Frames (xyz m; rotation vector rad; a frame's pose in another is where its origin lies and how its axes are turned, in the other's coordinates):
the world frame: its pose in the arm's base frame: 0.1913 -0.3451 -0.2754 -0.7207 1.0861 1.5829
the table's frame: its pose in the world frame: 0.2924 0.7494 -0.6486 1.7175 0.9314 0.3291
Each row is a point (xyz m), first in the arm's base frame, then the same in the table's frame.
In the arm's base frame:
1: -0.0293 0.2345 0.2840
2: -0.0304 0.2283 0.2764
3: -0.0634 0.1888 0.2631
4: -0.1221 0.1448 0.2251
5: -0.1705 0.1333 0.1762
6: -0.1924 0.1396 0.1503
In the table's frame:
1: -0.9241 1.0932 -0.5216
2: -0.9198 1.0871 -0.5151
3: -0.8853 1.0467 -0.5170
4: -0.8168 1.0014 -0.5082
5: -0.7518 0.9890 -0.4861
6: -0.7204 0.9950 -0.4731

